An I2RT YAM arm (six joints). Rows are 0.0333 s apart.
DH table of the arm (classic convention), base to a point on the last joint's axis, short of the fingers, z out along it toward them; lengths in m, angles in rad. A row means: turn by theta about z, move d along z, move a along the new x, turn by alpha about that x. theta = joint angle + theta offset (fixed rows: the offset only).
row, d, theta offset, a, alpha
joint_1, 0.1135, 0, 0.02, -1.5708
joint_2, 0, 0, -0.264, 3.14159
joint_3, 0, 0.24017, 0.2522, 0
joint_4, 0, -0.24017, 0.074, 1.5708
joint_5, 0, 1.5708, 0, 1.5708
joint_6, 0.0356, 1.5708, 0, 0
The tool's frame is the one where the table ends.
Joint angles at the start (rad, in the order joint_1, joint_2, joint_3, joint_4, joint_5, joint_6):
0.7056, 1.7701, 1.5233, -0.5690, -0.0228, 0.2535
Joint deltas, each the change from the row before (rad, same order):
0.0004, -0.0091, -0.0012, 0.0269, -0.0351, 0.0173
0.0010, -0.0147, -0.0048, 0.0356, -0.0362, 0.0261
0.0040, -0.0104, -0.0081, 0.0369, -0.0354, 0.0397
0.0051, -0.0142, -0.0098, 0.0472, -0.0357, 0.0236
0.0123, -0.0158, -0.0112, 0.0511, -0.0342, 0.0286
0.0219, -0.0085, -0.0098, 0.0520, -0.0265, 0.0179
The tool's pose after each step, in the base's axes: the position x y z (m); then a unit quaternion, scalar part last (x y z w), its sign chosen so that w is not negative. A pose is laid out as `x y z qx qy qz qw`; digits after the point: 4 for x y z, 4 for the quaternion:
0.3030 0.2610 0.2959 -0.2101 0.8985 0.2040 0.3271
0.3015 0.2620 0.3028 -0.2046 0.8900 0.2326 0.3345
0.2996 0.2641 0.3072 -0.1952 0.8831 0.2621 0.3366
0.2972 0.2664 0.3134 -0.1941 0.8710 0.2915 0.3444
0.2925 0.2704 0.3203 -0.1945 0.8570 0.3230 0.3513
0.2863 0.2778 0.3250 -0.2025 0.8419 0.3502 0.3571

